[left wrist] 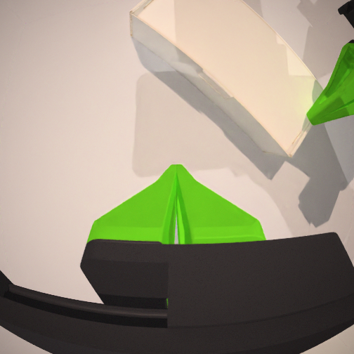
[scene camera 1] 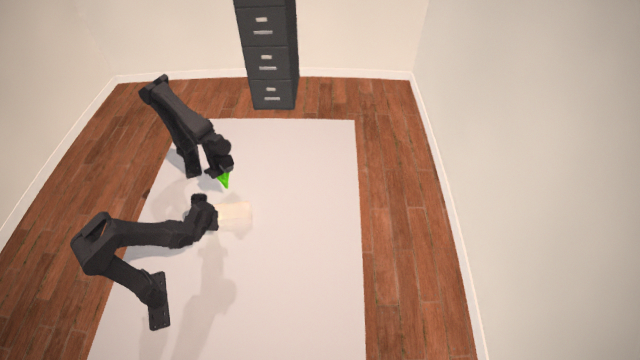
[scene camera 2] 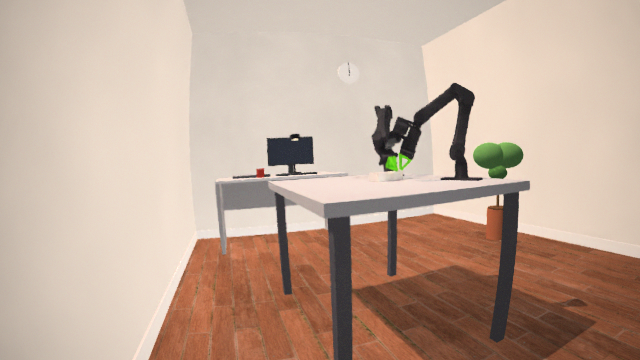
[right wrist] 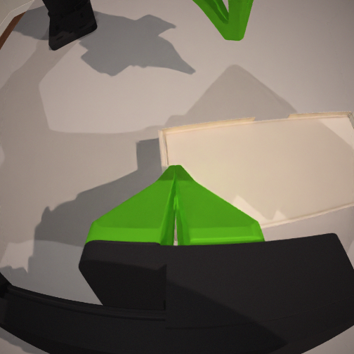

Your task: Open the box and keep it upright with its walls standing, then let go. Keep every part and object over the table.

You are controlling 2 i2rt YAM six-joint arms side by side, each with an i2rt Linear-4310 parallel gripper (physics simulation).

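Where they show: left gripper, between the fingertips: (scene camera 1: 227, 188) (scene camera 2: 400, 169); right gripper, between the fingertips: (scene camera 2: 397, 170); left arm's base, origin of its link: (scene camera 1: 192, 161) (scene camera 2: 461, 179); right arm's base, origin of its link: (scene camera 1: 158, 300).
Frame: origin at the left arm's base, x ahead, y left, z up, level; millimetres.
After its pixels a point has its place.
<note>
A long, low cream box (scene camera 1: 235, 213) @(x 142, y -376, z 42 mm) (scene camera 2: 384, 176) @(x 169, y -332, z 24 mm) (left wrist: 230, 65) (right wrist: 260, 170) lies flat on the table, its broad top panel down and looking closed. A tab or notch shows along one long edge. My left gripper (scene camera 1: 227, 187) @(x 135, y -258, z 54 mm) (scene camera 2: 402, 168) @(x 135, y -258, z 54 mm) (left wrist: 175, 173) (right wrist: 233, 39) is shut and empty, above the table and apart from the box's long side. My right gripper (scene camera 2: 392, 165) @(x 56, y -336, z 46 mm) (left wrist: 308, 119) (right wrist: 175, 174) is shut and empty, its tips at or just above one short end of the box near a corner; contact cannot be told. In scene camera 1 its wrist hides its fingers.
The white table (scene camera 1: 300, 280) @(x 286, y -688, z 0 mm) (scene camera 2: 320, 192) @(x 622, y -259, z 0 mm) carries both arms. Its edges show in both scene views. A dark filing cabinet (scene camera 1: 272, 60) stands beyond it. A desk (scene camera 2: 260, 197) with a monitor (scene camera 2: 290, 151) and a potted plant (scene camera 2: 494, 227) stand away from the table.
</note>
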